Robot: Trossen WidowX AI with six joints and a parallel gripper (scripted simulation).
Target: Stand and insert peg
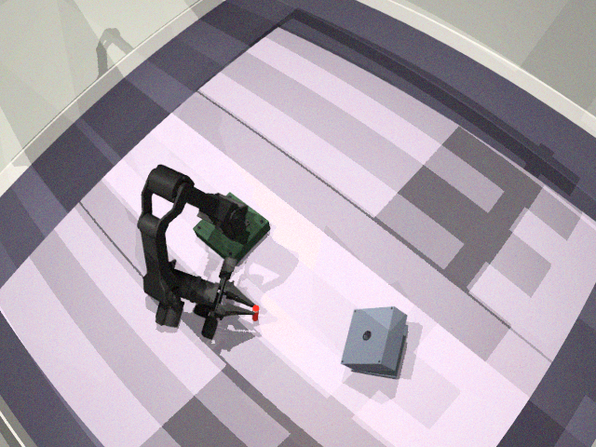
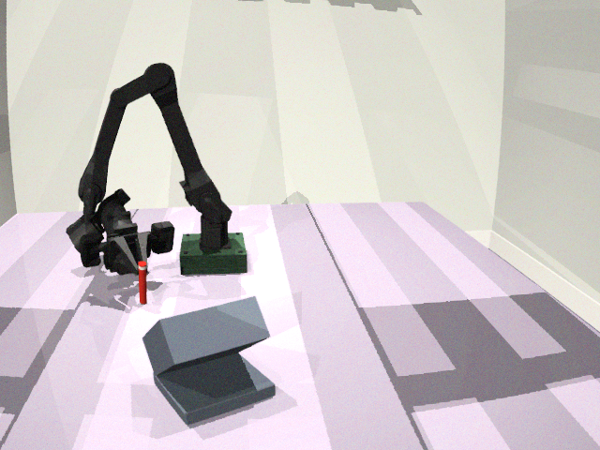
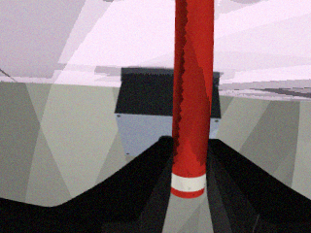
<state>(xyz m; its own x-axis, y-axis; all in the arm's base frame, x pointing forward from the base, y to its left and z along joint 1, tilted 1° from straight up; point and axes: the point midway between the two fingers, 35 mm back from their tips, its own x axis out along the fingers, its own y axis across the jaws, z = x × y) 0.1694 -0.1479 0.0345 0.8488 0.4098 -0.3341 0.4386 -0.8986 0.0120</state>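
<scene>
The red peg lies 1 cm below my gripper tip. Also, from my gripper tip: flat grey base plate: 27 cm ahead, 11 cm to the left, 6 cm below; grey sloped panel: 25 cm ahead, 10 cm to the left, 1 cm above.
</scene>
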